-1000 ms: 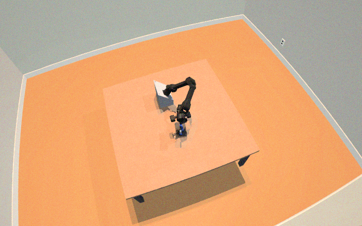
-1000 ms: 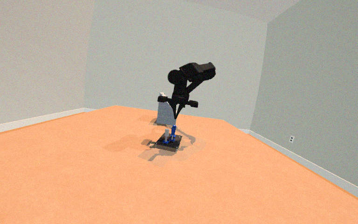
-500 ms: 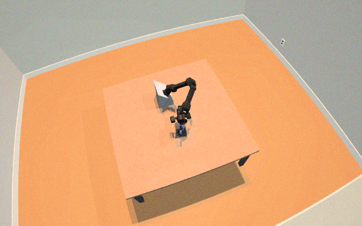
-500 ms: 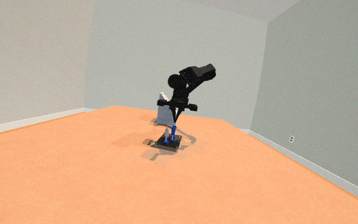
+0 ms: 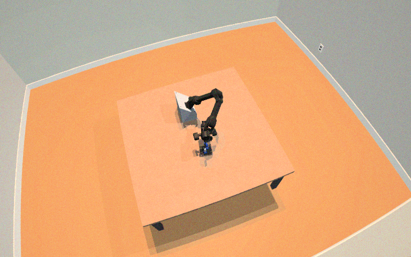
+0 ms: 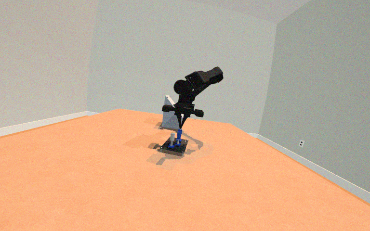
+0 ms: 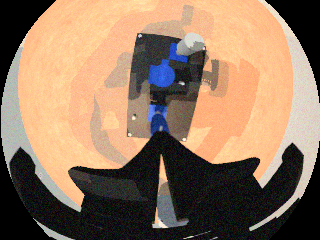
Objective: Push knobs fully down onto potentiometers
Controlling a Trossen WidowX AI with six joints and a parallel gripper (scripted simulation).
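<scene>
Right now my gripper tip is 50 mm short of the blue knob and 20 mm above it.
</scene>
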